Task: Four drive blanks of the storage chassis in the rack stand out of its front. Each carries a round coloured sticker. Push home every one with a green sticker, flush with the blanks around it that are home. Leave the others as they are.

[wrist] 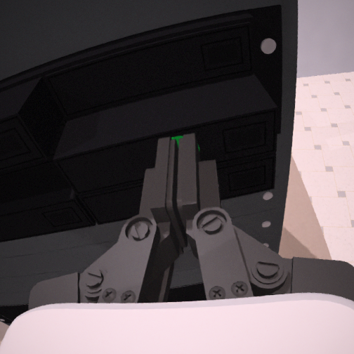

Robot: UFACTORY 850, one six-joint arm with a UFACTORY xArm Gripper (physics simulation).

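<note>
A dark drive blank (110,162) with a green sticker (177,138) stands out of the chassis front, its top face showing below the set-back blank above it. Small green slivers of the sticker show at the fingertips; the fingers hide the rest. My gripper (183,159) is shut and empty, its tips in front of that sticker. Whether they touch the blank cannot be told. Another blank (250,177) lies directly below, its middle hidden behind the fingers. No other coloured sticker shows in the wrist view.
The upper blank (145,72) sits further back. More blanks (13,145) (60,217) are at the left; the upper one there shows a side face. The rack's right strip (288,115) has round pale studs (268,46) beside it. Tiled floor (325,135) shows at the right.
</note>
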